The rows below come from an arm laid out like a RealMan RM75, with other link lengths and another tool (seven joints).
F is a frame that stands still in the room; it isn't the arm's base.
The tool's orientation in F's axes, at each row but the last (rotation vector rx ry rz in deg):
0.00, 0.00, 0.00
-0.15, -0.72, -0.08
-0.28, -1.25, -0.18
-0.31, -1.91, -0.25
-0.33, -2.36, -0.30
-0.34, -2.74, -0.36
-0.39, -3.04, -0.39
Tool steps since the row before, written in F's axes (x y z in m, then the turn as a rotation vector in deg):
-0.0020, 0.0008, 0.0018, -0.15, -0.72, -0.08
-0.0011, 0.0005, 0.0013, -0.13, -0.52, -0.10
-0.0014, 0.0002, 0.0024, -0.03, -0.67, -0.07
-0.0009, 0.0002, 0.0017, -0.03, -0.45, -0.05
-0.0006, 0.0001, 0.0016, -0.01, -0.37, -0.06
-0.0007, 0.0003, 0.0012, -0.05, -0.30, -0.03
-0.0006, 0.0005, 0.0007, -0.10, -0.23, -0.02
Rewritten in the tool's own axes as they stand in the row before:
-0.0020, 0.0008, 0.0018, -0.15, -0.72, -0.08
-0.0011, 0.0005, 0.0013, -0.13, -0.52, -0.10
-0.0013, 0.0002, 0.0024, -0.03, -0.67, -0.07
-0.0008, 0.0002, 0.0017, -0.03, -0.45, -0.05
-0.0005, 0.0001, 0.0016, -0.01, -0.37, -0.06
-0.0006, 0.0003, 0.0012, -0.05, -0.30, -0.03
-0.0006, 0.0005, 0.0007, -0.10, -0.23, -0.02

